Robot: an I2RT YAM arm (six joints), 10 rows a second.
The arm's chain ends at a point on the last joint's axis. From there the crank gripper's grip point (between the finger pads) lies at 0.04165 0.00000 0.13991 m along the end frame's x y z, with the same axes.
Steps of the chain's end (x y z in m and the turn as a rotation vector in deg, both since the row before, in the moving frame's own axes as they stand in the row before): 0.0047 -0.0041 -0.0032 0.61 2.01 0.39; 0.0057 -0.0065 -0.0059 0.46 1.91 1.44; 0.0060 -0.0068 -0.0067 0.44 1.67 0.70; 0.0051 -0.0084 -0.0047 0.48 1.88 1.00; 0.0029 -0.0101 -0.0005 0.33 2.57 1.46; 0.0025 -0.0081 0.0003 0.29 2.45 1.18; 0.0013 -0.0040 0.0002 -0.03 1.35 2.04; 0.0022 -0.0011 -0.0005 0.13 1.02 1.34; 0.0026 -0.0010 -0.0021 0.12 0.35 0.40
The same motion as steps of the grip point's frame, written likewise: 0.0096 -0.0053 -0.0048 0.61 2.01 0.39; 0.0103 -0.0065 -0.0074 0.46 1.91 1.44; 0.0101 -0.0073 -0.0080 0.44 1.67 0.70; 0.0097 -0.0088 -0.0061 0.48 1.88 1.00; 0.0091 -0.0098 -0.0025 0.33 2.57 1.46; 0.0084 -0.0079 -0.0016 0.29 2.45 1.18; 0.0046 -0.0024 -0.0008 -0.03 1.35 2.04; 0.0047 -0.0004 -0.0013 0.13 1.02 1.34; 0.0035 -0.0010 -0.0024 0.12 0.35 0.40
